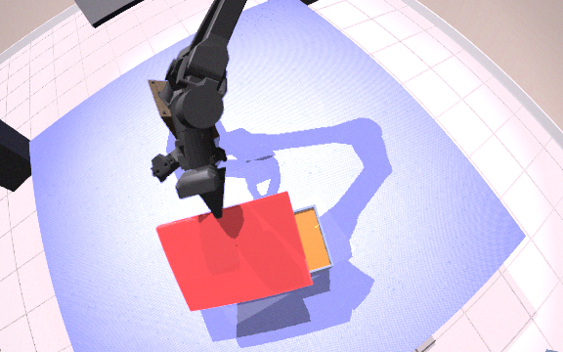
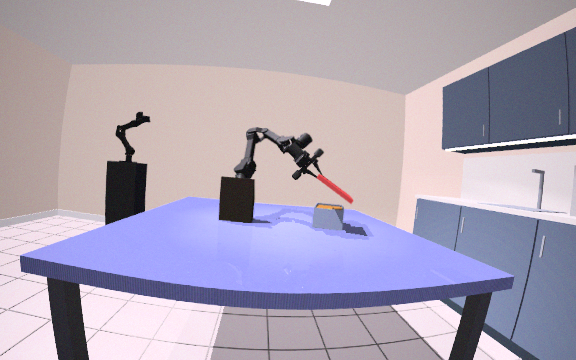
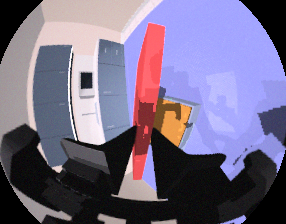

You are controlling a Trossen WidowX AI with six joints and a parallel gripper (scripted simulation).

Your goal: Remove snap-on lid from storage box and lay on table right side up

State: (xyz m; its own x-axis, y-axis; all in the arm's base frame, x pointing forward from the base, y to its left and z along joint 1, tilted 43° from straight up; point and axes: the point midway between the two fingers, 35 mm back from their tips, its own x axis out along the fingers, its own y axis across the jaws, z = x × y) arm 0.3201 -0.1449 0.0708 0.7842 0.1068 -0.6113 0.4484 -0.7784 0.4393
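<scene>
My gripper tip is 7 cm short of the red lid, 4 cm above it and 3 cm to the left of it. From my gripper tip the other things lie so: storage box: 19 cm below, 8 cm ahead, 5 cm to the left.
</scene>
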